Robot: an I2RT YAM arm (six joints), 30 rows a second.
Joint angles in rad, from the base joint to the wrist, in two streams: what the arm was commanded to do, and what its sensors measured. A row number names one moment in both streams.
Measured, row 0: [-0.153 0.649 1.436 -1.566 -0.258 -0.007]
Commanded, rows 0 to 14: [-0.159 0.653 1.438 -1.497 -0.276 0.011]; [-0.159 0.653 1.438 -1.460 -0.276 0.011]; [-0.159 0.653 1.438 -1.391 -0.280 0.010]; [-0.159 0.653 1.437 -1.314 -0.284 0.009]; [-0.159 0.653 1.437 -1.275 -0.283 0.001]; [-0.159 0.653 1.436 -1.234 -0.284 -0.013]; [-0.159 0.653 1.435 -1.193 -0.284 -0.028]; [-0.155 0.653 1.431 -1.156 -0.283 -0.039]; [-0.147 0.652 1.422 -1.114 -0.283 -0.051]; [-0.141 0.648 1.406 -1.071 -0.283 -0.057]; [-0.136 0.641 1.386 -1.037 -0.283 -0.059]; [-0.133 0.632 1.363 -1.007 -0.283 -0.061]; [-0.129 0.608 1.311 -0.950 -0.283 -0.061]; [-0.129 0.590 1.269 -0.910 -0.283 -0.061]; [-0.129 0.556 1.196 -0.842 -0.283 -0.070]
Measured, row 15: [-0.136 0.619 1.328 -0.925 -0.279 -0.040]
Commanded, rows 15 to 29: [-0.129 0.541 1.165 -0.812 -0.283 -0.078]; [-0.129 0.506 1.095 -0.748 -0.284 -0.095]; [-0.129 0.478 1.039 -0.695 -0.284 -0.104]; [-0.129 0.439 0.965 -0.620 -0.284 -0.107]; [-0.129 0.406 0.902 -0.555 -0.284 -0.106]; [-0.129 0.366 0.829 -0.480 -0.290 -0.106]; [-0.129 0.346 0.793 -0.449 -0.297 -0.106]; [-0.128 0.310 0.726 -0.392 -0.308 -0.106]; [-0.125 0.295 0.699 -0.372 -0.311 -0.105]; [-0.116 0.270 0.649 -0.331 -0.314 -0.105]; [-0.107 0.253 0.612 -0.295 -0.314 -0.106]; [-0.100 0.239 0.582 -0.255 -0.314 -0.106]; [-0.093 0.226 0.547 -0.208 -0.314 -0.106]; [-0.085 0.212 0.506 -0.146 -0.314 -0.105]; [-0.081 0.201 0.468 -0.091 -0.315 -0.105]
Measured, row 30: [-0.101 0.239 0.554 -0.189 -0.303 -0.096]
